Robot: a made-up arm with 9 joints.
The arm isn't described. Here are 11 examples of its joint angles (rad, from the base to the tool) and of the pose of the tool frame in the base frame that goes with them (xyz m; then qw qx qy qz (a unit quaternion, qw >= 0)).
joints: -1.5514 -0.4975 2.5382 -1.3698 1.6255 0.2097 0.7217 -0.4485 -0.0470
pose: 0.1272 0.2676 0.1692 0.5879 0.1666 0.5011 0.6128
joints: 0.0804 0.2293 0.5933 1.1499 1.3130 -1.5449 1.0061 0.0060 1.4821
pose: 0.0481 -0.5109 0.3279 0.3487 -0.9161 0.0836 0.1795
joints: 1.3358 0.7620 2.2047 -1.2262 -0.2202 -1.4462 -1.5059 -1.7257 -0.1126
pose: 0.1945 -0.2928 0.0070 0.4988 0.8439 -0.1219 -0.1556
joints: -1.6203 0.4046 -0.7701 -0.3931 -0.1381 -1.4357 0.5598 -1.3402 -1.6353
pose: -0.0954 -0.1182 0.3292 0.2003 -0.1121 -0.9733 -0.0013
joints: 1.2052 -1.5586 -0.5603 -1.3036 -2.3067 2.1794 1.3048 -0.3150 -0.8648
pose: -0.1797 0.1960 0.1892 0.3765 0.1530 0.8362 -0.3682
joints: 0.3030 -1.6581 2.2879 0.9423 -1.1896 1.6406 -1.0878 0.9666 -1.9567
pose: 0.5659 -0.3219 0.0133 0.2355 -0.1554 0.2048 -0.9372
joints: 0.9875 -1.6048 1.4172 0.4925 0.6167 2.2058 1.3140 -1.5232 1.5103
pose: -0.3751 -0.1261 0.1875 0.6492 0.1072 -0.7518 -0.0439
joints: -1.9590 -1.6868 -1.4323 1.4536 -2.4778 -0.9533 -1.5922 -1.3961 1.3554
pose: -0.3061 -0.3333 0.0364 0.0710 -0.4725 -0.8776 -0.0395
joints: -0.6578 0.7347 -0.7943 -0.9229 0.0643 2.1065 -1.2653 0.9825 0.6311
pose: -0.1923 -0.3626 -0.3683 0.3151 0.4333 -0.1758 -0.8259
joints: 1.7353 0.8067 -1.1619 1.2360 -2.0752 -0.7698 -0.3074 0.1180 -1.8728
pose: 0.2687 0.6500 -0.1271 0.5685 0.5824 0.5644 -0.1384
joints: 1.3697 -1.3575 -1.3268 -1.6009 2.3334 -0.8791 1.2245 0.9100 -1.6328
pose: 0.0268 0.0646 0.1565 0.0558 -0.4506 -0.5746 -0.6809
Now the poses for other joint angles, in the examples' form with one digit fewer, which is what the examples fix.
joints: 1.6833 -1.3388 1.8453 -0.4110 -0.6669 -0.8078 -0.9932 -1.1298 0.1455
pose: -0.388 -0.059 -0.061 0.151 0.542 0.573 -0.596
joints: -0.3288 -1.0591 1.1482 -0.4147 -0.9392 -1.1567 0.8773 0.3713 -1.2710
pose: -0.374 0.326 0.205 0.565 0.007 0.642 -0.518
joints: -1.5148 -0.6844 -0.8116 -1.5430 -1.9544 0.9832 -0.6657 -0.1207 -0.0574
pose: -0.465 0.064 0.229 0.186 -0.051 -0.597 -0.779
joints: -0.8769 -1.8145 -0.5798 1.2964 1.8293 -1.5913 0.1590 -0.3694 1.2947
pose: -0.315 0.359 -0.414 0.482 -0.486 0.127 -0.718
